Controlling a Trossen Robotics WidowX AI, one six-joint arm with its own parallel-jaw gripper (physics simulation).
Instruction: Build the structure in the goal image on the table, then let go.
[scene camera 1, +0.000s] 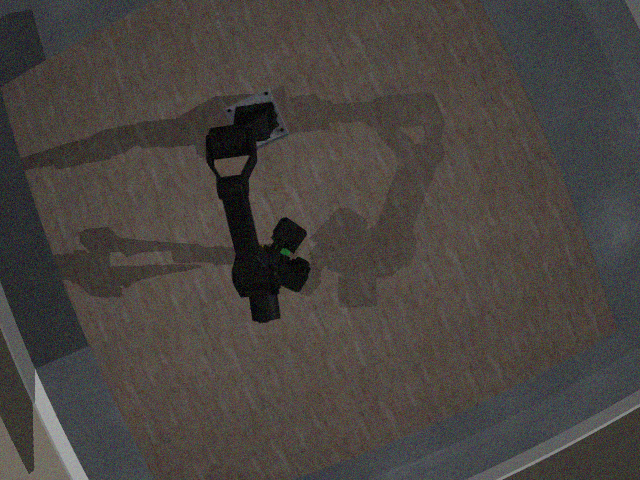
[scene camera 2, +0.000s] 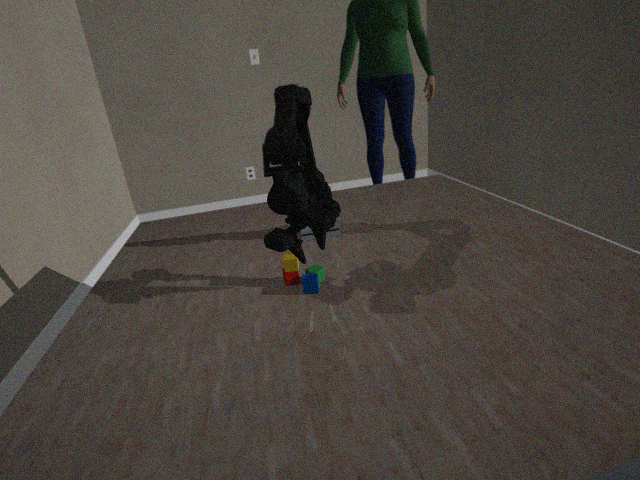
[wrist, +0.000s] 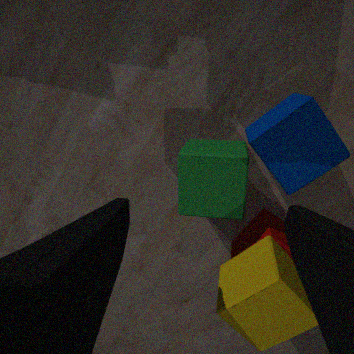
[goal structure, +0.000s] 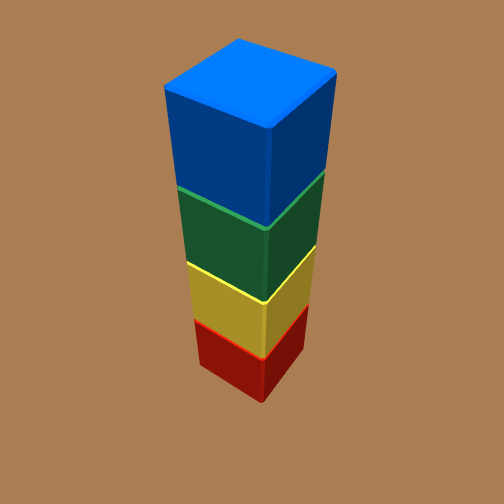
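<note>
A yellow cube (scene camera 2: 291, 262) (wrist: 265, 290) sits on a red cube (scene camera 2: 291, 277) (wrist: 252, 235); in the wrist view the red one is mostly hidden. A green cube (scene camera 1: 285, 252) (scene camera 2: 316, 272) (wrist: 212, 185) lies on the wooden surface beside this stack. A blue cube (scene camera 2: 310, 283) (wrist: 300, 145) lies close to the green one, at a different angle. My gripper (scene camera 2: 313, 255) (wrist: 208, 213) is open and empty, above the cubes. In the wrist view the green cube shows between and beyond the fingertips, and the right finger overlaps the edge of the yellow cube. In scene camera 1 the arm hides most of the cubes.
The arm's light base plate (scene camera 1: 266, 97) (scene camera 2: 333, 233) stands behind the cubes. A person (scene camera 2: 385, 46) in a green top stands by the back wall. Shadows of the arm fall across the wooden surface (scene camera 1: 413, 335) (scene camera 2: 361, 403) on both sides of the cubes.
</note>
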